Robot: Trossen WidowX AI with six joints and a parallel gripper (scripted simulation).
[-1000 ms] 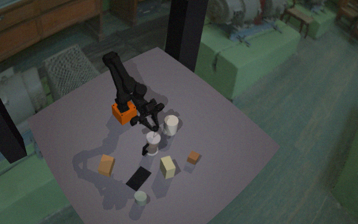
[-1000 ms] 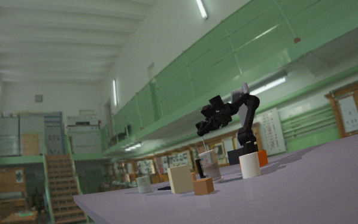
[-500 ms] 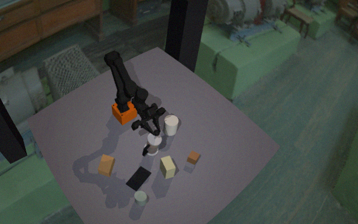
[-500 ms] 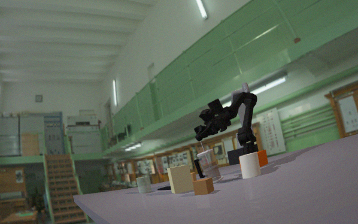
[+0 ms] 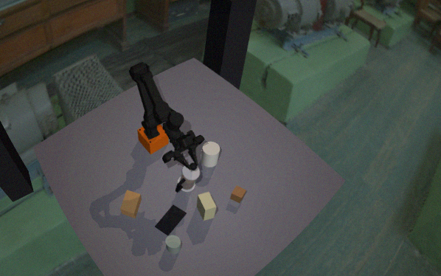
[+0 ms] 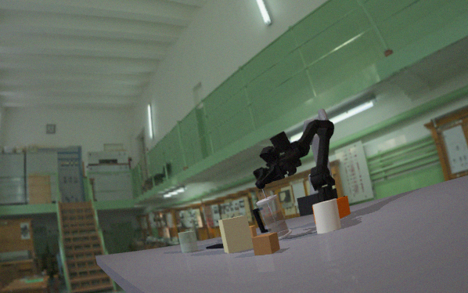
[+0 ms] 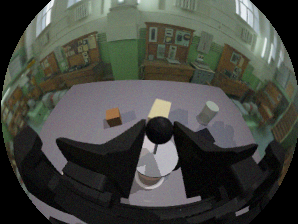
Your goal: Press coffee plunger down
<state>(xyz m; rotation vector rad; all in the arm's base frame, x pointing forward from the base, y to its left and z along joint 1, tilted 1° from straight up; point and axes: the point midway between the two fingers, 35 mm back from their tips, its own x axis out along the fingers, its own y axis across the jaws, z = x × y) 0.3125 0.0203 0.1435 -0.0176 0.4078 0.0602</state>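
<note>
The coffee press lies 2 cm behind my gripper tip, 2 cm to the right of it and 10 cm below it. From my gripper tip the other things lie so: flat black plate 8 cm ahead, 17 cm to the right, 20 cm below; cream block 12 cm ahead, 1 cm to the right, 15 cm below; white cylinder 11 cm behind, 17 cm to the left, 16 cm below.
</note>
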